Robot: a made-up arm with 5 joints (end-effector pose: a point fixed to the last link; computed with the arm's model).
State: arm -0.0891 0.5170 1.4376 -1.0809 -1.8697
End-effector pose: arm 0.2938 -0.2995 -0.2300 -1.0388 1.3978 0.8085
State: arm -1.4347 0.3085 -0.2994 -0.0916 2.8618
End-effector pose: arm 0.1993 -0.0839 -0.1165 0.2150 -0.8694 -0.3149
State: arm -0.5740 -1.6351 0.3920 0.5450 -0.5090
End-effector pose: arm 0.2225 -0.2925 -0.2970 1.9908 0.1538 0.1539
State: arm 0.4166 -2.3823 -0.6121 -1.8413 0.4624
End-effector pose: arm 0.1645 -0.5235 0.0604 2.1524 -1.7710 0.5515
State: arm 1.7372 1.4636 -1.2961 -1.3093 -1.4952
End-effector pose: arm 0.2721 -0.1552 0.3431 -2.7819 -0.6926 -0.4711
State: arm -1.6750 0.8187 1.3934 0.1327 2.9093
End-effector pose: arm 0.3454 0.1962 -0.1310 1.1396 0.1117 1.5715
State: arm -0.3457 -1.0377 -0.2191 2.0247 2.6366
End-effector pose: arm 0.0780 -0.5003 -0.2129 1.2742 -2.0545 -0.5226
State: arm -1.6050 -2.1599 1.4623 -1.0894 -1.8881
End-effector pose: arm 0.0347 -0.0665 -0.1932 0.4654 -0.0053 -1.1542
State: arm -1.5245 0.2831 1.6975 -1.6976 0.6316
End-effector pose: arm 0.2320 -0.1069 -0.3634 -0.3619 1.8517 -0.2318
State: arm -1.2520 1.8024 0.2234 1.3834 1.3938
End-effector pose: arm 0.3064 -0.0093 -0.2273 0.6673 -0.2800 0.5797
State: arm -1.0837 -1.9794 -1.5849 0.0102 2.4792
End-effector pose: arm 0.1461 0.0068 -0.1628 1.0099 0.3400 1.8566
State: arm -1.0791 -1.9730 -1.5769 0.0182 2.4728
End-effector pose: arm 0.1463 0.0064 -0.1641 1.0143 0.3557 1.8579
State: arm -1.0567 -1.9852 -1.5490 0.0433 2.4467
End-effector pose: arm 0.1477 0.0024 -0.1682 1.0121 0.3821 1.8416
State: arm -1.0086 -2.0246 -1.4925 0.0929 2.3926
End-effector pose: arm 0.1506 -0.0071 -0.1760 0.9978 0.4225 1.7990
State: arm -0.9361 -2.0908 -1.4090 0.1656 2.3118
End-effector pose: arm 0.1550 -0.0229 -0.1867 0.9665 0.4710 1.7311
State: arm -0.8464 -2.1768 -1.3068 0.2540 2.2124
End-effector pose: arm 0.1605 -0.0444 -0.1980 0.9157 0.5189 1.6463
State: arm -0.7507 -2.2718 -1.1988 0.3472 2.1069
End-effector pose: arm 0.1663 -0.0694 -0.2075 0.8482 0.5580 1.5577
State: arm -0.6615 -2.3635 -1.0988 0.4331 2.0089
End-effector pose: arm 0.1718 -0.0944 -0.2133 0.7738 0.5840 1.4788
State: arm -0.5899 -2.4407 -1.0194 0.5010 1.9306
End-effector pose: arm 0.1763 -0.1153 -0.2155 0.7060 0.5967 1.4186
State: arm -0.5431 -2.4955 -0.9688 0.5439 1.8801
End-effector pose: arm 0.1793 -0.1292 -0.2155 0.6566 0.5980 1.3808
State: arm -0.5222 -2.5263 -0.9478 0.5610 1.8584
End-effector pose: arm 0.1808 -0.1356 -0.2145 0.6308 0.5908 1.3637
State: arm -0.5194 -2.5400 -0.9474 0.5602 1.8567
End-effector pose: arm 0.1813 -0.1367 -0.2134 0.6227 0.5785 1.3602
